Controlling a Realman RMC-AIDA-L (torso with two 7-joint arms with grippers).
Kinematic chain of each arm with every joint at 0, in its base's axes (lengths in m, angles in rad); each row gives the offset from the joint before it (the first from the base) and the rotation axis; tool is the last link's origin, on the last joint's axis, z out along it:
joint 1: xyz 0 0 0.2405 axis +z
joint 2: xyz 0 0 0 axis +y
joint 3: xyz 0 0 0.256 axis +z
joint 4: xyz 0 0 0 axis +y
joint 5: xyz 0 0 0.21 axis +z
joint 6: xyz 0 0 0 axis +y
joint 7: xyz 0 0 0.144 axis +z
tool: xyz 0 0 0
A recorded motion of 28 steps. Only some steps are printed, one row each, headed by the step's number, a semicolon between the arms.
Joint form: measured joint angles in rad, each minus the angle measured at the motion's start. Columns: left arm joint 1, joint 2, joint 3, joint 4, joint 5, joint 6, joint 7; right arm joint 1, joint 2, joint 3, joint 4, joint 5, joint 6, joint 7.
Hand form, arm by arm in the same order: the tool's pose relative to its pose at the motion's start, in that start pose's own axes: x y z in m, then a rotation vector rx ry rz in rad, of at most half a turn. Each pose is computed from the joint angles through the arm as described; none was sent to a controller.
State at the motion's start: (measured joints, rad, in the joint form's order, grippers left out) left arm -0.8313 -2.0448 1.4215 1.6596 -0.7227 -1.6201 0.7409; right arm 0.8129 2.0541 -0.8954 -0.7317 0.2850 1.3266 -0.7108
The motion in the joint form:
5: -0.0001 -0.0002 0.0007 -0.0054 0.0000 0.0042 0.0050; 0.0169 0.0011 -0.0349 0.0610 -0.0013 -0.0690 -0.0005
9: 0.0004 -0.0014 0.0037 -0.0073 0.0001 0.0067 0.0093; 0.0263 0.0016 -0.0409 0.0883 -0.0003 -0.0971 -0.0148
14: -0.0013 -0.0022 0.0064 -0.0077 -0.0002 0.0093 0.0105; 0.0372 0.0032 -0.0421 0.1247 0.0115 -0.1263 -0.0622
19: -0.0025 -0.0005 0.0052 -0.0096 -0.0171 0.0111 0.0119; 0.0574 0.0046 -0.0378 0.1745 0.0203 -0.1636 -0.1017
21: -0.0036 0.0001 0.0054 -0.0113 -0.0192 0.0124 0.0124; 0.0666 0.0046 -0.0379 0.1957 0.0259 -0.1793 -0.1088
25: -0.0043 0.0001 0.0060 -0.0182 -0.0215 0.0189 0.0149; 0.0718 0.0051 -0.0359 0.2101 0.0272 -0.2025 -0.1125
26: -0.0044 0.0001 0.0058 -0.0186 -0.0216 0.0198 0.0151; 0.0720 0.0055 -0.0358 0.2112 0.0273 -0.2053 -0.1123
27: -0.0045 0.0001 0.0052 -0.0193 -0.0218 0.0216 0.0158; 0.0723 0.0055 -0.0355 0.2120 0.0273 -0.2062 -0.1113
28: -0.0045 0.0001 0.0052 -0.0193 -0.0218 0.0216 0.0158; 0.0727 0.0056 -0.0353 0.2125 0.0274 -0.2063 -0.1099
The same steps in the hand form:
5: -0.0003 -0.0004 0.0010 -0.0005 0.0001 0.0020; -0.0030 0.0028 0.0109 0.0233 0.0051 -0.0272
9: -0.0002 0.0001 0.0019 -0.0022 0.0001 0.0067; -0.0047 0.0042 0.0150 0.0283 0.0031 -0.0468
14: 0.0009 0.0006 0.0024 -0.0025 0.0019 0.0112; -0.0061 0.0078 0.0208 0.0193 -0.0018 -0.0910
19: 0.0025 0.0015 0.0022 -0.0126 0.0135 0.0124; -0.0090 0.0124 0.0273 0.0108 -0.0079 -0.1276
21: 0.0028 0.0014 0.0023 -0.0136 0.0149 0.0130; -0.0106 0.0146 0.0298 0.0073 -0.0108 -0.1345
25: 0.0029 0.0008 0.0034 -0.0147 0.0176 0.0120; -0.0123 0.0146 0.0317 0.0139 -0.0208 -0.1366
26: 0.0029 0.0007 0.0035 -0.0142 0.0182 0.0119; -0.0125 0.0147 0.0320 0.0148 -0.0222 -0.1363
27: 0.0030 0.0004 0.0035 -0.0132 0.0196 0.0118; -0.0125 0.0147 0.0320 0.0149 -0.0225 -0.1351
28: 0.0030 0.0004 0.0035 -0.0132 0.0196 0.0118; -0.0126 0.0148 0.0321 0.0145 -0.0225 -0.1337

